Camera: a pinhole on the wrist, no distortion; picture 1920 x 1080 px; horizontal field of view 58.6 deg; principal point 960.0 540.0 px. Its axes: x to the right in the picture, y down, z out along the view. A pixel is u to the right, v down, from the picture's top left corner.
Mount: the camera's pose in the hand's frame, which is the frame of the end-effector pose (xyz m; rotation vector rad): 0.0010 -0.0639 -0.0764 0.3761 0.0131 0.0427
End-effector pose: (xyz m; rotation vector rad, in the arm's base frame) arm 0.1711 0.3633 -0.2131 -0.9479 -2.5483 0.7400
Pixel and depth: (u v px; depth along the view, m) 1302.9 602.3 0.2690
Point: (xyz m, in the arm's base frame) -0.0310 0.2434 -0.2642
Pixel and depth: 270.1 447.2 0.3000
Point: 0.0637 0.0913 -0.2759
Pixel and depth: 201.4 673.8 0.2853
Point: 0.0896 0.1126 -0.3005
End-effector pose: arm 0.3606 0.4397 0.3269 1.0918 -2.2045 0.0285
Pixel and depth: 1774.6 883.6 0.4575
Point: 0.1504 0.0801 0.1235
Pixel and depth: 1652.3 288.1 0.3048
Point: 0.3500 0.1528 0.1999
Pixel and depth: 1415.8 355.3 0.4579
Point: 0.3141 0.0702 0.0760
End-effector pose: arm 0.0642 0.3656 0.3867 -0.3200 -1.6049 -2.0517
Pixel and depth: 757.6 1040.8 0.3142
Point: 0.0110 0.6283 0.3595
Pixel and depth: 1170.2 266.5 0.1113
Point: -0.0167 0.4013 0.3002
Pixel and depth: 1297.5 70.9 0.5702
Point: -0.3129 0.7812 0.2134
